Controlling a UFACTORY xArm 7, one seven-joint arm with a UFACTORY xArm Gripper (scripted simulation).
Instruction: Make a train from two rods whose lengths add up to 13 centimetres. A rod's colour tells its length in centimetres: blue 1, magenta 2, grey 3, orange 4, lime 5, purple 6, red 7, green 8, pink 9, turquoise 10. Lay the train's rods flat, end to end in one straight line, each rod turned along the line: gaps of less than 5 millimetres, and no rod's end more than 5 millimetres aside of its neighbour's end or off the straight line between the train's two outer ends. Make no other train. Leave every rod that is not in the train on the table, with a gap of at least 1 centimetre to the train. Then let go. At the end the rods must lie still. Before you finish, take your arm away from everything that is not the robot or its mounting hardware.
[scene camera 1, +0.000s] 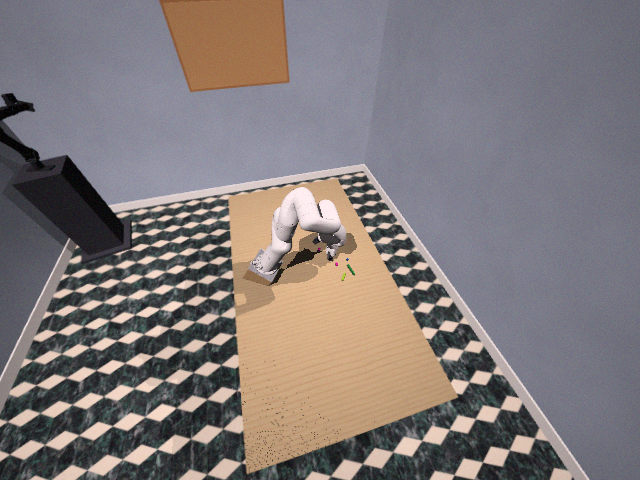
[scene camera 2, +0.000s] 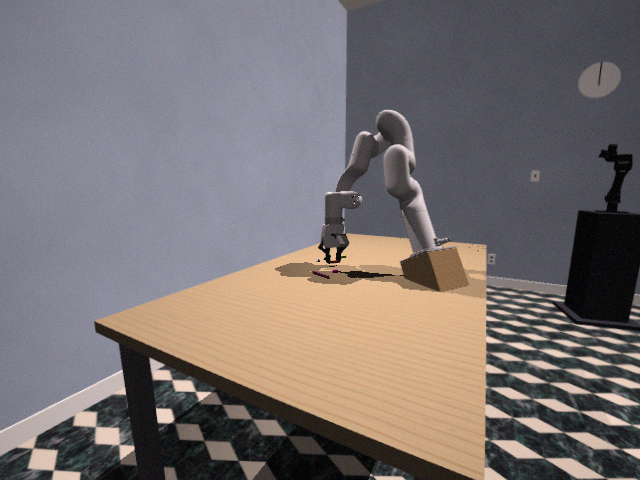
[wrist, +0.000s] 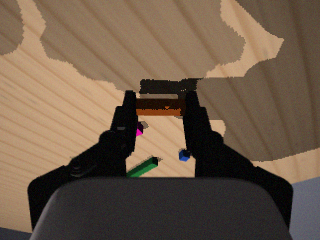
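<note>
My gripper (scene camera 2: 333, 262) is what I see here, and the wrist view shows me that same gripper (wrist: 160, 104).
</note>
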